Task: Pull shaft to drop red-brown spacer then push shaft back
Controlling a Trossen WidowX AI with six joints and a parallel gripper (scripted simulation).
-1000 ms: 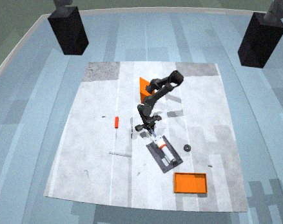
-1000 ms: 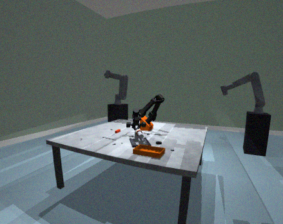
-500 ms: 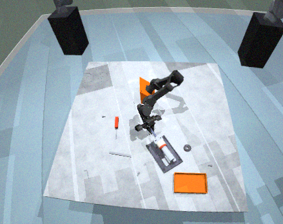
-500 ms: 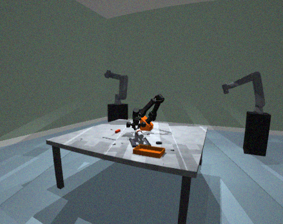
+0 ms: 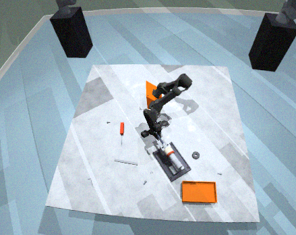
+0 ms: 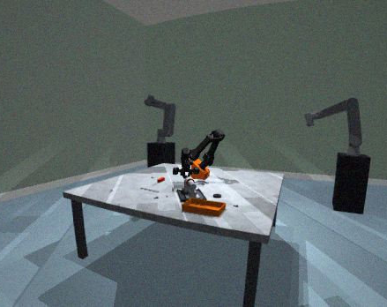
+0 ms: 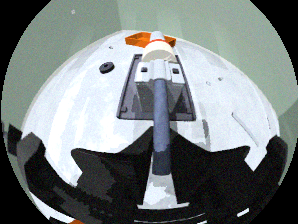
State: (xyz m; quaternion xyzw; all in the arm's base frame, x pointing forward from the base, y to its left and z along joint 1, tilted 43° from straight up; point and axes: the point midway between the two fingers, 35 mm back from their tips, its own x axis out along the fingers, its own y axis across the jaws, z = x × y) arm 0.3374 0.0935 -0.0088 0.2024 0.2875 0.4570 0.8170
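Right now the shaft is 4 cm ahead of my gripper tip, 3 cm to the left of it and 2 cm above it. Also, from my gripper tip: orange tray 29 cm ahead, 28 cm to the left, 5 cm below; red-brown spacer 10 cm ahead, 8 cm to the left, 2 cm above; black ring 5 cm ahead, 25 cm to the left, 5 cm below.
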